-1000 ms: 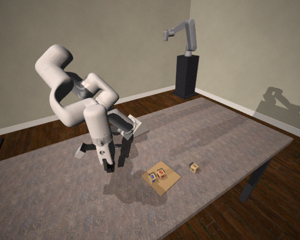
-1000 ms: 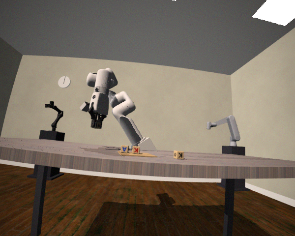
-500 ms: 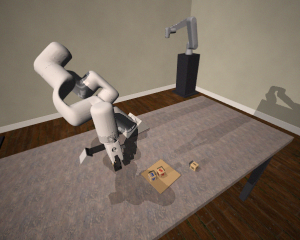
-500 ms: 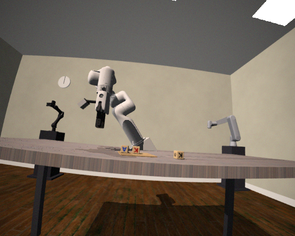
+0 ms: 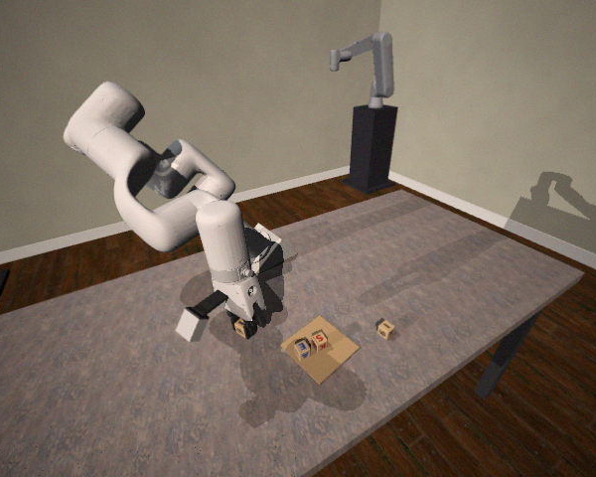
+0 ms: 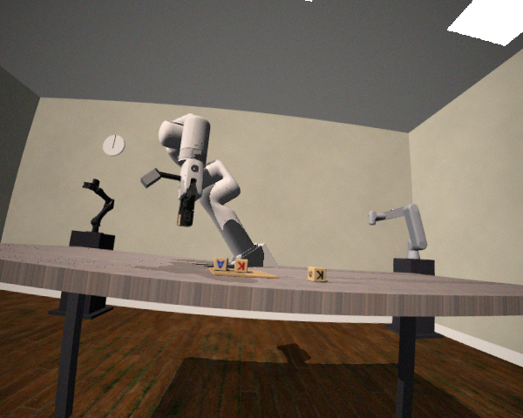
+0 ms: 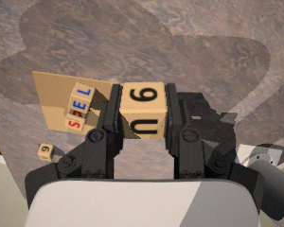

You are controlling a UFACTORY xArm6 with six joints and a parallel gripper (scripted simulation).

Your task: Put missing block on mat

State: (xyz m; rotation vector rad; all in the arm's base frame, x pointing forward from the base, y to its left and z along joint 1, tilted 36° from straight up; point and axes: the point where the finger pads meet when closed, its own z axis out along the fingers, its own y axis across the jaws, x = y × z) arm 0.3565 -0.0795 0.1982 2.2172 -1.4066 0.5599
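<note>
Now: hand 160 mm to the right of the tan mat, 120 mm above it and 60 mm short of it. Round my hand: block 10 mm below.
</note>
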